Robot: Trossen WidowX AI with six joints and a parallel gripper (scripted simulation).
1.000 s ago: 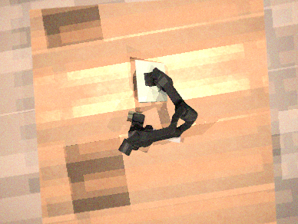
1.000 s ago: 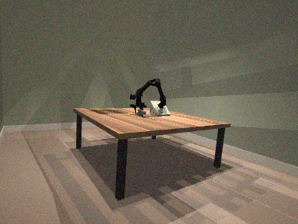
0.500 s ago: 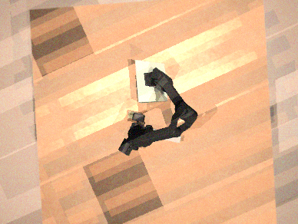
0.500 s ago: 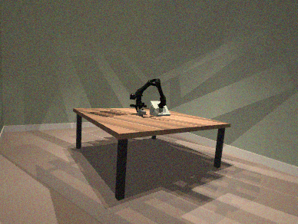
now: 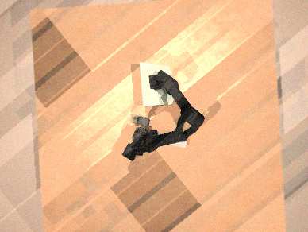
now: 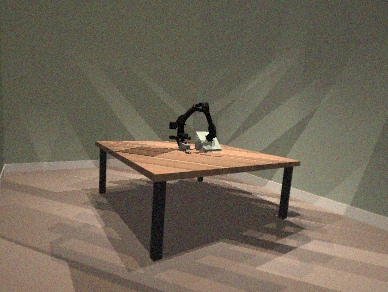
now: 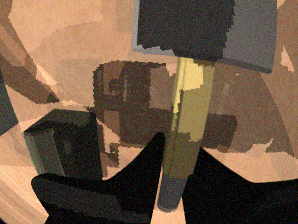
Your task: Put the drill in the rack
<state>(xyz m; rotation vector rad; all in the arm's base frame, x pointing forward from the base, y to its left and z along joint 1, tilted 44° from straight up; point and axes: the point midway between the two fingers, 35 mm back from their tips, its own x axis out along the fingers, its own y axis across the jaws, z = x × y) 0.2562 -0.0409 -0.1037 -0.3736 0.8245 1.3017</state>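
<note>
Right now my gripper tip is 10 mm short of the drill, 40 mm to the right of it and 30 mm below it. The rest, counted from my gripper tip: small olive block (80 mm behind); light grey block (40 mm ahead, 130 mm to the left, 30 mm above).
</note>
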